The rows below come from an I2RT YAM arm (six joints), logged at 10 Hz.
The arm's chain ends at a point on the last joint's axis. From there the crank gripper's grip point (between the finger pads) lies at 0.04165 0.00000 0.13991 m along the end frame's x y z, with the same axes.
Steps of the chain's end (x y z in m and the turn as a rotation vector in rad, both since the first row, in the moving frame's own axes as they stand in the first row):
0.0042, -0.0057, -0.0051, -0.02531, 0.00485, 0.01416
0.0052, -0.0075, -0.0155, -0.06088, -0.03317, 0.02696
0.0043, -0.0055, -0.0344, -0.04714, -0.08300, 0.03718
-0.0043, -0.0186, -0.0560, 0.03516, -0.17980, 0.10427
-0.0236, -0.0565, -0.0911, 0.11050, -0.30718, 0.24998
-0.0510, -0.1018, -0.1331, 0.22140, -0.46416, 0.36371
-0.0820, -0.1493, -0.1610, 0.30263, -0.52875, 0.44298
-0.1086, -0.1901, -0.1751, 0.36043, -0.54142, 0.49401
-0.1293, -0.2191, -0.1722, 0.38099, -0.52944, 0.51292
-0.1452, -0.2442, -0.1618, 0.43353, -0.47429, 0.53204
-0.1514, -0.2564, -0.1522, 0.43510, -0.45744, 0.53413
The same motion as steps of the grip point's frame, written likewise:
0.0048, -0.0016, -0.0054, -0.02531, 0.00485, 0.01416
0.0004, 0.0021, -0.0145, -0.06088, -0.03317, 0.02696
-0.0076, 0.0025, -0.0316, -0.04714, -0.08300, 0.03718
-0.0299, -0.0206, -0.0508, 0.03516, -0.17980, 0.10427
-0.0667, -0.0674, -0.0854, 0.11050, -0.30718, 0.24998
-0.1133, -0.1301, -0.1313, 0.22140, -0.46416, 0.36371
-0.1497, -0.1898, -0.1631, 0.30263, -0.52875, 0.44298
-0.1750, -0.2383, -0.1795, 0.36043, -0.54142, 0.49401
-0.1929, -0.2694, -0.1768, 0.38099, -0.52944, 0.51292
-0.1989, -0.2991, -0.1670, 0.43353, -0.47429, 0.53204
-0.2027, -0.3108, -0.1570, 0.43510, -0.45744, 0.53413

